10 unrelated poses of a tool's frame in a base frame.
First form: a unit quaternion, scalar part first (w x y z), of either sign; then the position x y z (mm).
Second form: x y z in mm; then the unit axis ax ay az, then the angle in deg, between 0 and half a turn. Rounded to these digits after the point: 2 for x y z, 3 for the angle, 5 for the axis.
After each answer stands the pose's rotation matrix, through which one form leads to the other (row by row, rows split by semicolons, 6 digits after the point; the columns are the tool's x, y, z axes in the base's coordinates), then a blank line. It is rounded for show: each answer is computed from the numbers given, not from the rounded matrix.
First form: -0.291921 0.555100 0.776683 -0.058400 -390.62 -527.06 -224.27
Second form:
-390.62 -527.06 -224.27 -0.58038 -0.81205 0.06106 146.054
-0.213293 0.828176 -0.518295; 0.896369 0.376907 0.233374; 0.388624 -0.414807 -0.822743

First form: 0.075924 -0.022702 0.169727 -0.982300 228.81 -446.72 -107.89
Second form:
228.81 -446.72 -107.89 -0.02277 0.17022 -0.98514 171.291
-0.987440 0.141454 0.070373; -0.156867 -0.930857 -0.329998; 0.018828 -0.336893 0.941355

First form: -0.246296 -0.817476 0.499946 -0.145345 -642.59 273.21 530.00
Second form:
-642.59 273.21 530.00 0.84346 -0.51584 0.14996 151.483
0.457858 -0.888984 -0.008637; -0.745792 -0.378784 -0.548011; 0.483902 0.257353 -0.836426

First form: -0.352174 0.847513 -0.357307 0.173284 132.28 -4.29 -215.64
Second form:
132.28 -4.29 -215.64 -0.90553 0.38176 -0.18515 138.759
0.684609 -0.483592 0.545389; -0.727697 -0.496611 0.473113; 0.042052 -0.720775 -0.691892

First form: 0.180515 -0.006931 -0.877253 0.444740 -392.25 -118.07 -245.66
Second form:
-392.25 -118.07 -245.66 -0.00705 -0.89190 0.45217 159.200
-0.934733 -0.148404 -0.322880; 0.172725 0.604317 -0.777797; 0.310550 -0.782801 -0.539241

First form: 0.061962 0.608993 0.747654 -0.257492 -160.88 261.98 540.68
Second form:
-160.88 261.98 540.68 0.61017 0.74909 -0.25799 172.895
-0.250577 0.942541 -0.220969; 0.878722 0.125651 -0.460499; -0.406274 -0.309561 -0.859717

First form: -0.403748 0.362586 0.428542 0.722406 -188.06 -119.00 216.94
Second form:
-188.06 -119.00 216.94 -0.39633 -0.46842 -0.78963 132.375
-0.411038 0.894107 0.177823; -0.272573 -0.306678 0.911950; 0.869915 0.326376 0.369766

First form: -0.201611 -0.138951 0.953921 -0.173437 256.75 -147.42 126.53
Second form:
256.75 -147.42 126.53 0.14186 -0.97392 0.17707 156.738
-0.880091 -0.335030 -0.336443; -0.195163 0.901224 -0.386918; 0.432840 -0.274862 -0.858545

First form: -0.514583 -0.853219 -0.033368 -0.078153 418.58 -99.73 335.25
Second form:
418.58 -99.73 335.25 0.99508 0.03892 0.09115 118.061
0.985557 -0.023492 0.167705; 0.137373 -0.468182 -0.872889; 0.099022 0.883320 -0.458193

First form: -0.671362 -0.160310 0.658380 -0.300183 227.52 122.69 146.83
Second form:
227.52 122.69 146.83 0.21630 -0.88835 0.40503 95.655
-0.047148 -0.614153 -0.787778; 0.191973 0.768382 -0.610521; 0.980267 -0.180017 0.081673

